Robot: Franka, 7 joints.
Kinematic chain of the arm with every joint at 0, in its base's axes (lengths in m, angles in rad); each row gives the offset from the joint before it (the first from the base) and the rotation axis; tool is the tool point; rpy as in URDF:
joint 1: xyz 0 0 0.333 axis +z
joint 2: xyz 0 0 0 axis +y
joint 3: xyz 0 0 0.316 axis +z
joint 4: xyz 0.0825 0 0 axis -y
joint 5: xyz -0.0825 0 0.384 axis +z
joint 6: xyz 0 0 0 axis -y
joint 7: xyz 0.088 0 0 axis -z
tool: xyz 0 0 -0.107 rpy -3.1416 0 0
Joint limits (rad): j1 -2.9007..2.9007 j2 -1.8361..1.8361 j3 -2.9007..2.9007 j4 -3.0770..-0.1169 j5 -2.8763..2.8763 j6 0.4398..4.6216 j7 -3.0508..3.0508
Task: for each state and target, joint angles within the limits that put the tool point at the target. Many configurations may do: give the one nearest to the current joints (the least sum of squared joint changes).
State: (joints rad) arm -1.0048 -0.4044 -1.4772 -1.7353 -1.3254 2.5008 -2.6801
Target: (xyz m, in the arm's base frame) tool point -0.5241 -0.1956 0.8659
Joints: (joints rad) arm -1.0711 -0.4010 -1.3556 -1.3348 -1.3152 2.5540 -2.6801
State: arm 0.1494 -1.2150 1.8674 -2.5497 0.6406 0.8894 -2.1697
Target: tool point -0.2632 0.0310 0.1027
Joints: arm 0.5745 -0.9811 2.3414 -2.3694 0.8211 0.7948 -2.1697
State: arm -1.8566 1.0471 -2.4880 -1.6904 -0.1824 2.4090 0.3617
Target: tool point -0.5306 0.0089 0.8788
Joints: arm -2.0670 1.0374 -2.2071 -1.4153 -0.1855 2.5271 0.3617
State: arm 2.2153 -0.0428 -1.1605 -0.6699 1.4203 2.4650 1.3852
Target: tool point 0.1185 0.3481 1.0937
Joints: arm 2.3038 -0.0068 -1.0698 -0.7299 1.4156 2.3967 1.3852
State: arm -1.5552 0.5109 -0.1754 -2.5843 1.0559 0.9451 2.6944
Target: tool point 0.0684 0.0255 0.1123
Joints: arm -1.3617 1.0868 -0.1779 -2.9517 0.9628 1.2820 2.6944
